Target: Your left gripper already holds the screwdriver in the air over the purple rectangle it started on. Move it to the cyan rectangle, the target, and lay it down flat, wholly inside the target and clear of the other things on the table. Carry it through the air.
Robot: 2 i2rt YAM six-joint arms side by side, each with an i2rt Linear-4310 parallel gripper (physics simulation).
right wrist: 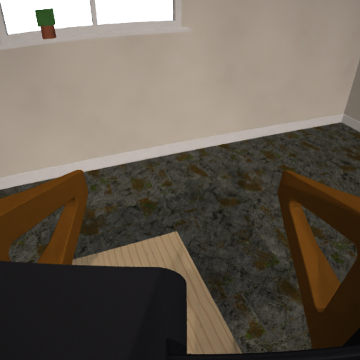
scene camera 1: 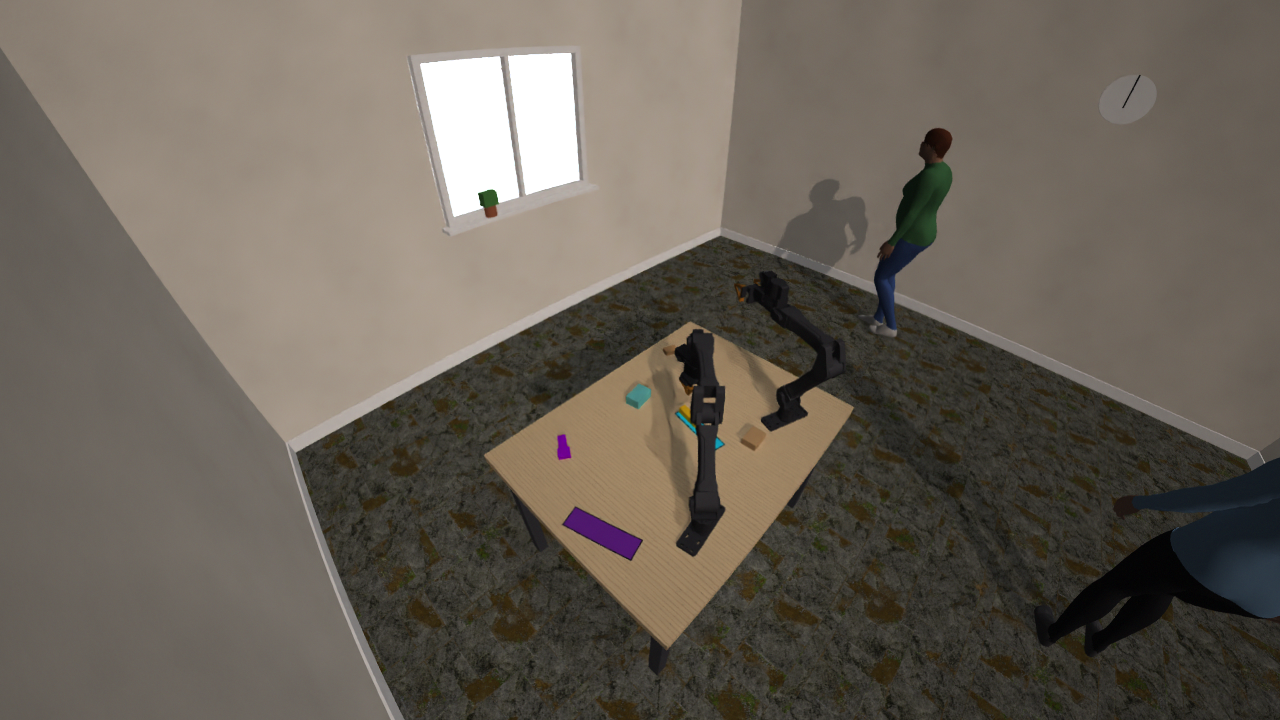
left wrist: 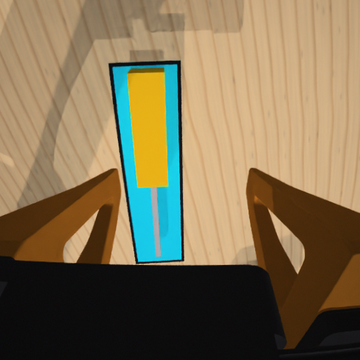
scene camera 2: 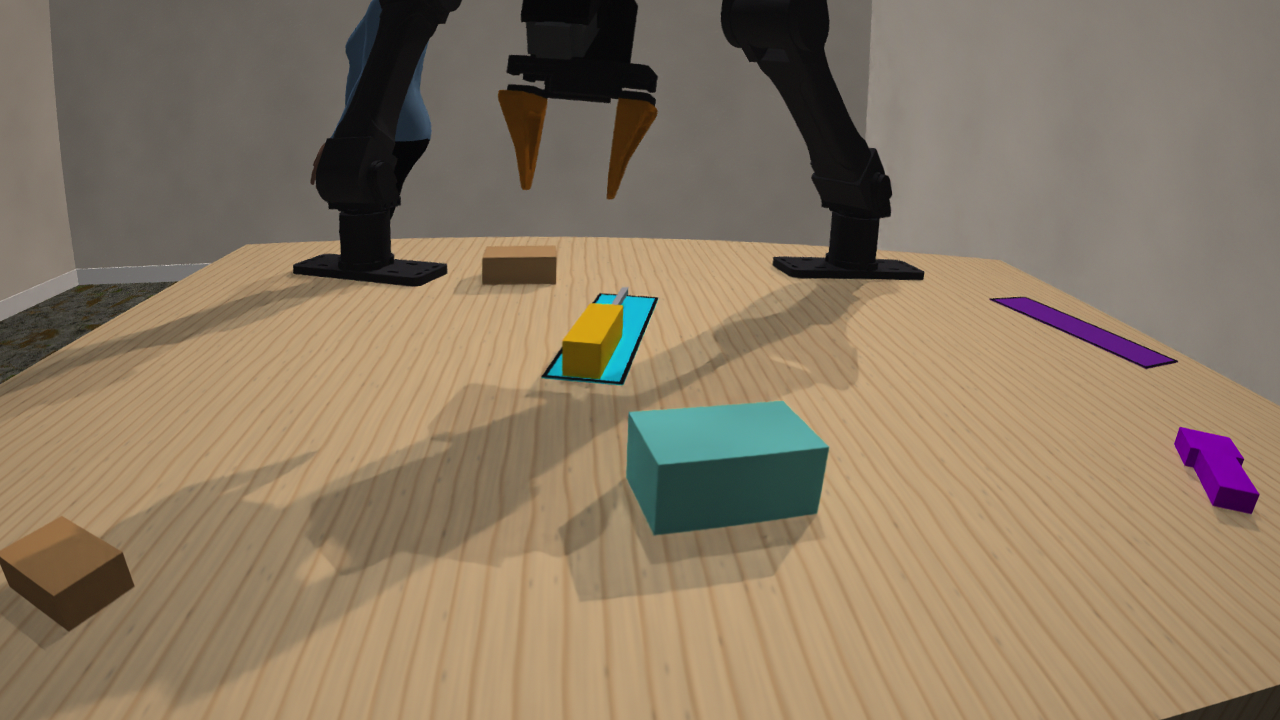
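Seen in the pictures: left gripper, fingertip midpoint: (scene camera 2: pixel 567 194); right gripper, fingertip midpoint: (scene camera 1: pixel 744 282); left arm's base, origin of the base link: (scene camera 1: pixel 701 527) (scene camera 2: pixel 850 271); right arm's base, origin of the base link: (scene camera 1: pixel 784 417) (scene camera 2: pixel 366 272).
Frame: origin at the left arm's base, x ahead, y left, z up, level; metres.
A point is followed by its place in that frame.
The screwdriver, with a thick yellow handle and thin grey shaft (scene camera 1: pixel 686 411) {x 0.289, y -0.376, z 0.028 m} (scene camera 2: pixel 592 338) {x 0.310, y -0.382, z 0.028 m} (left wrist: pixel 149 130), lies flat on the cyan target rectangle (scene camera 1: pixel 713 442) (scene camera 2: pixel 634 326) {x 0.204, y -0.327, z 0.001 m} (left wrist: pixel 174 220). In the left wrist view the cyan and its black outline show all around it, the shaft tip near the outline's lower end. My left gripper (scene camera 1: pixel 688 389) {x 0.277, y -0.398, z 0.130 m} (scene camera 2: pixel 568 192) {x 0.277, y -0.398, z 0.130 m} (left wrist: pixel 183 179) is partly open and empty, in the air above the screwdriver, apart from it. My right gripper (scene camera 1: pixel 741 291) {x 0.297, y -0.792, z 0.407 m} (right wrist: pixel 182 180) is wide open and empty, high up by the table's far corner. The purple start rectangle (scene camera 1: pixel 602 533) {x 0.238, y 0.199, z 0.001 m} (scene camera 2: pixel 1083 332) {x 0.256, y 0.190, z 0.001 m} bears nothing.
A teal block (scene camera 1: pixel 638 395) {x 0.485, y -0.329, z 0.040 m} (scene camera 2: pixel 725 474) {x 0.524, y -0.352, z 0.031 m} stands nearer scene camera 2 than the target. One brown block (scene camera 1: pixel 752 437) {x 0.019, y -0.403, z 0.030 m} (scene camera 2: pixel 519 265) {x 0.046, y -0.417, z 0.021 m} stands between the target and the arm bases; another brown block (scene camera 1: pixel 669 350) {x 0.555, y -0.667, z 0.020 m} (scene camera 2: pixel 67 573) {x 0.574, y -0.668, z 0.020 m} stands farther off. A purple T-shaped piece (scene camera 1: pixel 563 446) {x 0.564, y 0.025, z 0.015 m} (scene camera 2: pixel 1215 467) {x 0.577, y 0.004, z 0.015 m} lies near the table edge.
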